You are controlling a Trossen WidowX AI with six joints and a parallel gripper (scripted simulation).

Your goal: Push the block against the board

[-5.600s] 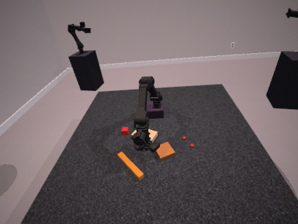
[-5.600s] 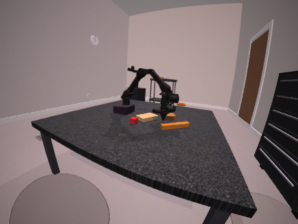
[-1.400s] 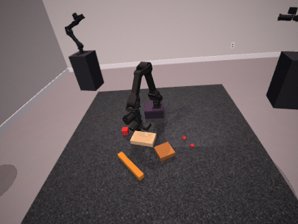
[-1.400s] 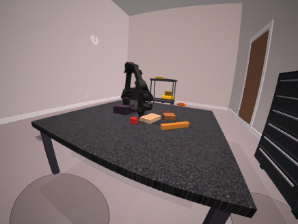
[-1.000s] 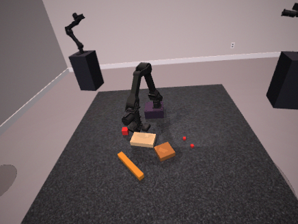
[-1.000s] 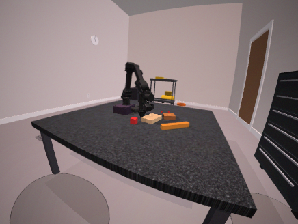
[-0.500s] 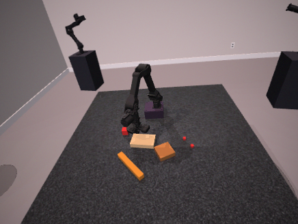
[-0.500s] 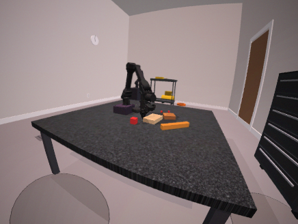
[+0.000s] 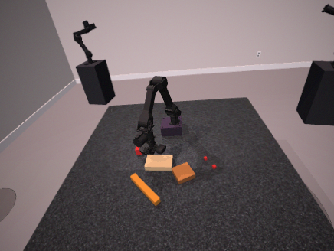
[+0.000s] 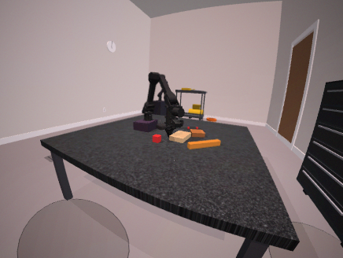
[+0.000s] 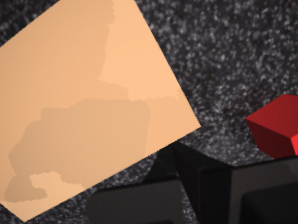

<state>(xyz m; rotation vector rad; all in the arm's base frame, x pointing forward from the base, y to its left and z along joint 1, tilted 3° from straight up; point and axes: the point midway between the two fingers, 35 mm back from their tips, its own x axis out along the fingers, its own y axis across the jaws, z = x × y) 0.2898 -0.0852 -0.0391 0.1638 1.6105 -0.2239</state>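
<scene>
My gripper tip is now 6 cm to the right of the tan flat block, 5 cm short of it and 1 cm below it. From my gripper tip the other things lie so: red cube: 10 cm to the right, 3 cm behind, 1 cm above; long orange board: 24 cm ahead, 4 cm to the left, 1 cm above; orange-brown square block: 21 cm to the left, 11 cm ahead, 1 cm above.
</scene>
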